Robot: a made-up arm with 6 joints. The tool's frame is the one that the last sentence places.
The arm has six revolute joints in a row. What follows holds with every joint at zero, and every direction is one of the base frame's. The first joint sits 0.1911 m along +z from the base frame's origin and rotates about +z. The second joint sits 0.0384 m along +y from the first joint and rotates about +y. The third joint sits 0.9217 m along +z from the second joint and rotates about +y. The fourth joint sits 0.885 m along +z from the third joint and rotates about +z. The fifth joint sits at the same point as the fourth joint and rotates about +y. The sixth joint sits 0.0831 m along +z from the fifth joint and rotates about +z. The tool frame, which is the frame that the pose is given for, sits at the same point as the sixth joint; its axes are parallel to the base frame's.
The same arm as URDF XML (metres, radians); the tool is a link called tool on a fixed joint. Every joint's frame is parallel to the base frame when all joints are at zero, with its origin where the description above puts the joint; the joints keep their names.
<robot name="arm">
<joint name="joint 1" type="continuous"><parent link="base_link"/><child link="link1"/><origin xyz="0 0 0.1911" rpy="0 0 0"/><axis xyz="0 0 1"/></joint>
<joint name="joint 2" type="continuous"><parent link="link1"/><child link="link2"/><origin xyz="0 0.0384 0" rpy="0 0 0"/><axis xyz="0 1 0"/></joint>
<joint name="joint 3" type="continuous"><parent link="link2"/><child link="link3"/><origin xyz="0 0 0.9217" rpy="0 0 0"/><axis xyz="0 1 0"/></joint>
<joint name="joint 4" type="continuous"><parent link="link3"/><child link="link4"/><origin xyz="0 0 0.885" rpy="0 0 0"/><axis xyz="0 0 1"/></joint>
<joint name="joint 5" type="continuous"><parent link="link4"/><child link="link5"/><origin xyz="0 0 0" rpy="0 0 0"/><axis xyz="0 1 0"/></joint>
<joint name="joint 6" type="continuous"><parent link="link5"/><child link="link6"/><origin xyz="0 0 0.0831" rpy="0 0 0"/><axis xyz="0 0 1"/></joint>
<joint name="tool_joint" type="fixed"><parent link="link6"/><child link="tool"/><origin xyz="0 0 0" rpy="0 0 0"/></joint>
<link name="base_link"/>
<link name="link1"/>
<link name="link2"/>
<link name="link3"/>
<link name="link4"/>
<link name="link5"/>
<link name="link6"/>
<link name="tool"/>
</robot>

